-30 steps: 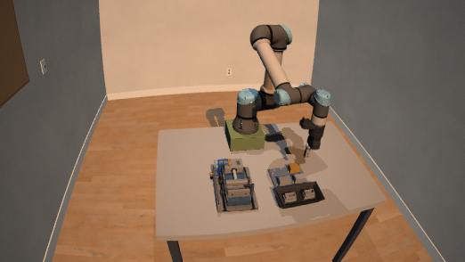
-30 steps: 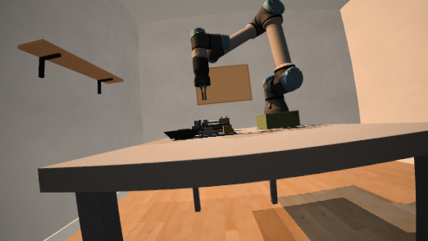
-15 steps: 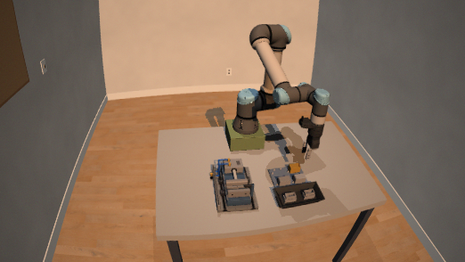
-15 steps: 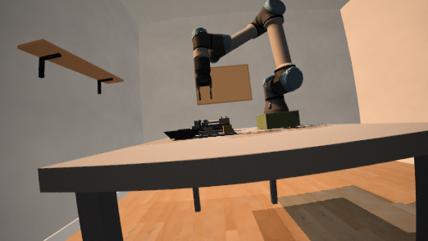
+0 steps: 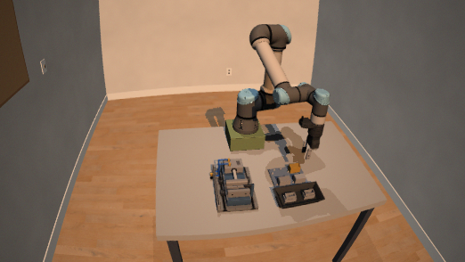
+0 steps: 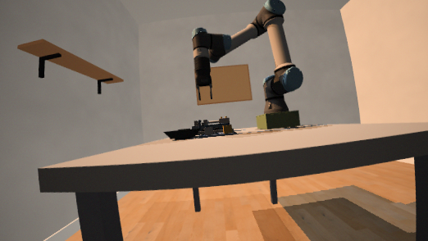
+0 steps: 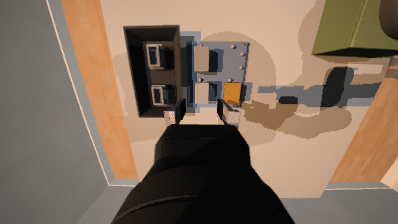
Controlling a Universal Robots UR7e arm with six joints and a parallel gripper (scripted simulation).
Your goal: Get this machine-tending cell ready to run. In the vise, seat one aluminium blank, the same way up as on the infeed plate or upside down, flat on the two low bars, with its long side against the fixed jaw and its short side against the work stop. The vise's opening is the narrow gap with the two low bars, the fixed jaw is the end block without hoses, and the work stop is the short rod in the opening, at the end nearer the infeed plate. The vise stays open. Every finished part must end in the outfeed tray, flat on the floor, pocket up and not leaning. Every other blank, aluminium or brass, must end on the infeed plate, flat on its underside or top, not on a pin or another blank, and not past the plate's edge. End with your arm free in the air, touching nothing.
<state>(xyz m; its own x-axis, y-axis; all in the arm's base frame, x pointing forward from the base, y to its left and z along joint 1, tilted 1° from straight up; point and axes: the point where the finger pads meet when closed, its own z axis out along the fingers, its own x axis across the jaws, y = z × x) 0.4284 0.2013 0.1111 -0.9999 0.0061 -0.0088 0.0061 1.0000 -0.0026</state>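
My gripper is now 170 mm above the brass blank and 90 mm past it. From my hand the other things lie so: vise 340 mm to the right, 160 mm below, 10 mm behind.
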